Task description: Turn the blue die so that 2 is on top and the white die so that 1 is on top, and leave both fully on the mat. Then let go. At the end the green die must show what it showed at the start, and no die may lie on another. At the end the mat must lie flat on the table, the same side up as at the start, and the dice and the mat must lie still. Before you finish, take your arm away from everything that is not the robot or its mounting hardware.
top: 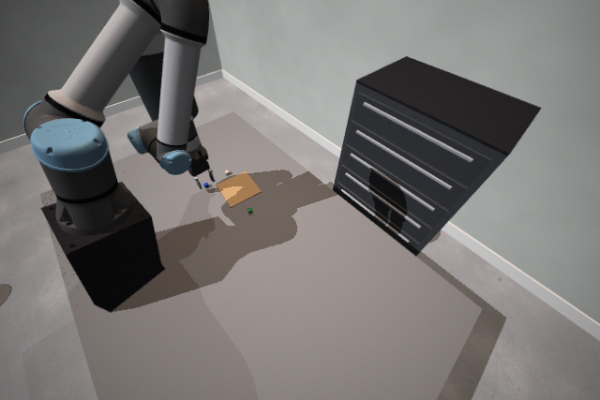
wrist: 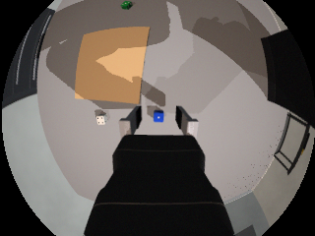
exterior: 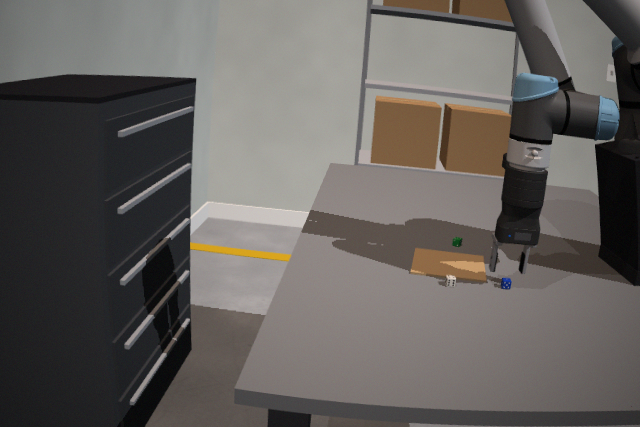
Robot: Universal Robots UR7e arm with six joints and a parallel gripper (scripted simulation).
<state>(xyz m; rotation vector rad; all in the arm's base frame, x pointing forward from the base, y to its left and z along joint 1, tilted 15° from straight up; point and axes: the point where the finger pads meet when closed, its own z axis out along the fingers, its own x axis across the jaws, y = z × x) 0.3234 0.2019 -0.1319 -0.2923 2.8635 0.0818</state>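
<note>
Right now my hand is 40 mm above the blue die and 10 mm to the right of it. The rest, counted from my hand: orange mat (110 mm ahead, 60 mm to the right, 40 mm below); green die (200 mm to the right, 110 mm ahead, 40 mm below); white die (100 mm ahead, 40 mm to the left, 40 mm below).
</note>
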